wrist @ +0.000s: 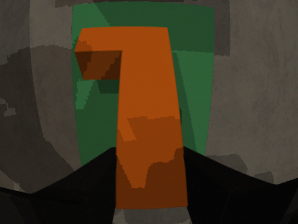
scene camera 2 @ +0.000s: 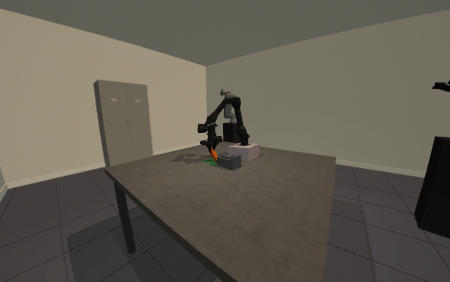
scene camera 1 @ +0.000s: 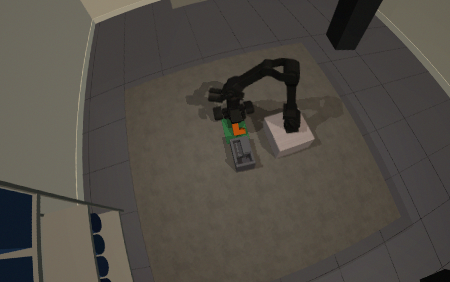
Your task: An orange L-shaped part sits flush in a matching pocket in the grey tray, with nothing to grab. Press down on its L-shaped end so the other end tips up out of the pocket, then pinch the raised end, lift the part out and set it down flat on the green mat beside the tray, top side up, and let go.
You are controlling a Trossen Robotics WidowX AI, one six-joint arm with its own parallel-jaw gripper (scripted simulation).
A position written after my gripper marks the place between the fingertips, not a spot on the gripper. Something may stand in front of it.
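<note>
There is a green mat (wrist: 95, 102) that I can see. There is also an orange L-shaped part (wrist: 150, 174), and it is held by my gripper (wrist: 148, 155).
</note>
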